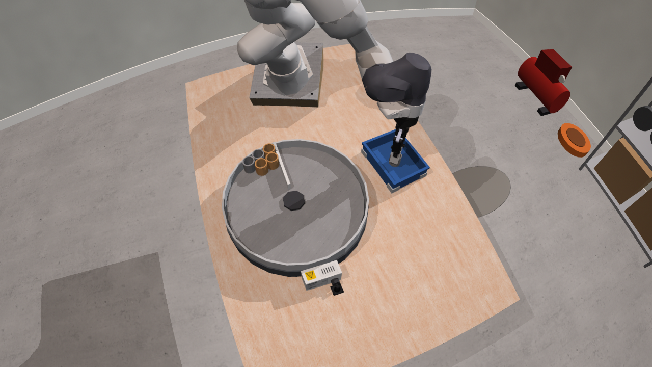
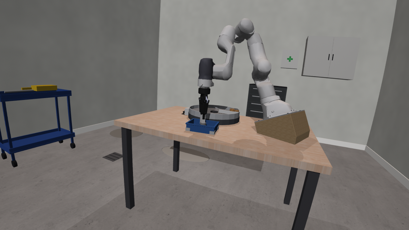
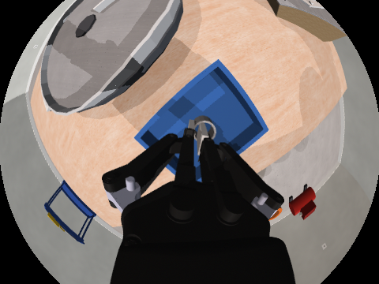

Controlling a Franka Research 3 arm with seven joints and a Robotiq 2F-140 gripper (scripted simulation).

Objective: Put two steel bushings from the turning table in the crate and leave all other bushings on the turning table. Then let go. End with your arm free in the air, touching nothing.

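Right now the blue crate is 1 cm behind my hand, 1 cm to the left of it and 4 cm below it. Also, from my hand: round grey turning table (11 cm ahead, 34 cm to the right, 2 cm below).
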